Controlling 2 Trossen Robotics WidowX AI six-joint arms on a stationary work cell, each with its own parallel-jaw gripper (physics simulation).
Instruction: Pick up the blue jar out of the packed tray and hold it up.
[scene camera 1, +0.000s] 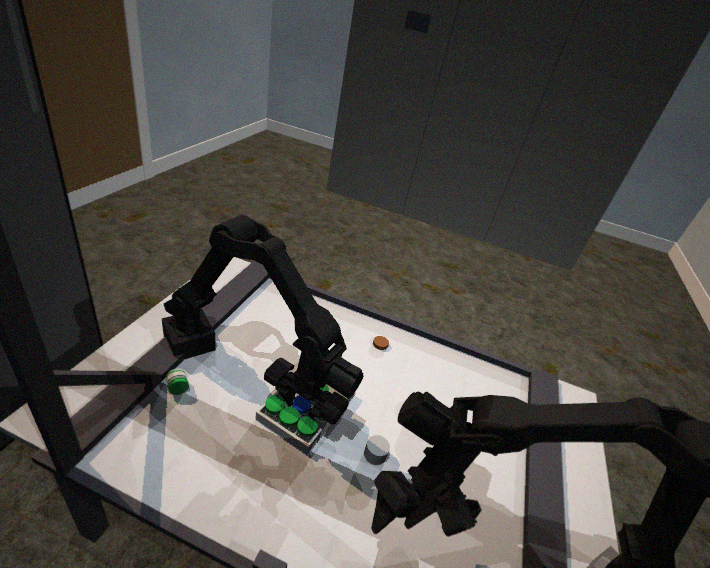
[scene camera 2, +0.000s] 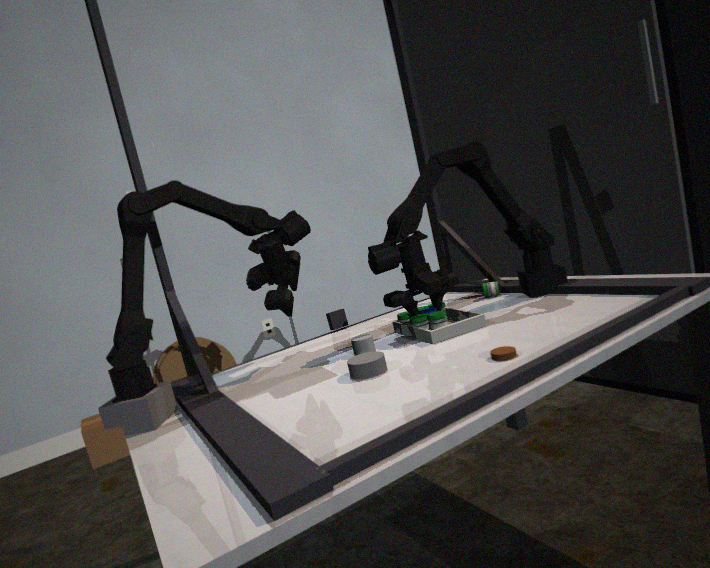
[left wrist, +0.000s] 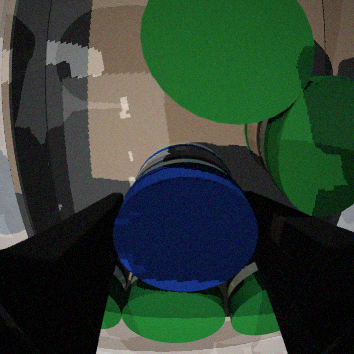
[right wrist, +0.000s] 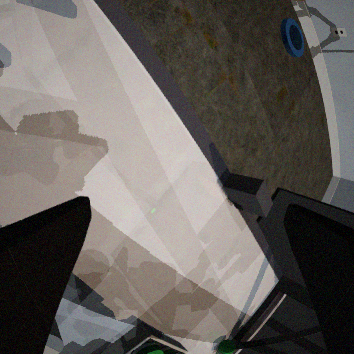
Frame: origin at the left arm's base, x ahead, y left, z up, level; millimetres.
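Seen in the pictures: left gripper, fingertip midpoint: (scene camera 1: 300, 412) (scene camera 2: 430, 322) (left wrist: 182, 202); right gripper, fingertip midpoint: (scene camera 1: 390, 529) (scene camera 2: 292, 303) (right wrist: 191, 211); left arm's base, origin of the base link: (scene camera 1: 188, 325) (scene camera 2: 540, 269); right arm's base, origin of the base link: (scene camera 2: 135, 393).
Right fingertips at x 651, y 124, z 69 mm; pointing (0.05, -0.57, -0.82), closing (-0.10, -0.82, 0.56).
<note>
Offsets run from my right fingertips to a thing's top centre.
The blue-lidded jar @[332 mm back, 28 mm left, 84 mm down] (scene camera 1: 301, 403) (scene camera 2: 427, 309) (left wrist: 185, 230) stands in the grey tray @[345 mm back, 53 mm left, 100 mm down] (scene camera 1: 284, 431) (scene camera 2: 453, 333) among green-lidded jars. A row of green lids @[316 mm back, 12 mm right, 84 mm down] (scene camera 1: 288, 415) (left wrist: 175, 315) lies on one side of it, and more green lids @[349 mm back, 82 mm left, 84 mm down] (left wrist: 227, 55) show on the other. My left gripper (scene camera 1: 304, 402) (scene camera 2: 425, 310) (left wrist: 182, 202) is lowered to the tray, partly open, with one finger on each side of the blue lid. Its lower finger parts are hidden among the jars. My right gripper (scene camera 1: 392, 527) (scene camera 2: 291, 302) (right wrist: 191, 211) is open and empty, above the table away from the tray.
A green-and-white jar @[523 mm back, 188 mm right, 86 mm down] (scene camera 1: 177, 382) (scene camera 2: 490, 288) is near the left arm's base. An orange disc @[441 mm back, 343 mm left, 117 mm down] (scene camera 1: 380, 342) (scene camera 2: 503, 353) lies on the table. A small grey cylinder @[169 mm back, 126 mm left, 94 mm down] (scene camera 2: 362, 343) and a wider grey one @[188 mm back, 280 mm left, 99 mm down] (scene camera 2: 367, 366) stand between tray and right arm. Dark beams border the table.
</note>
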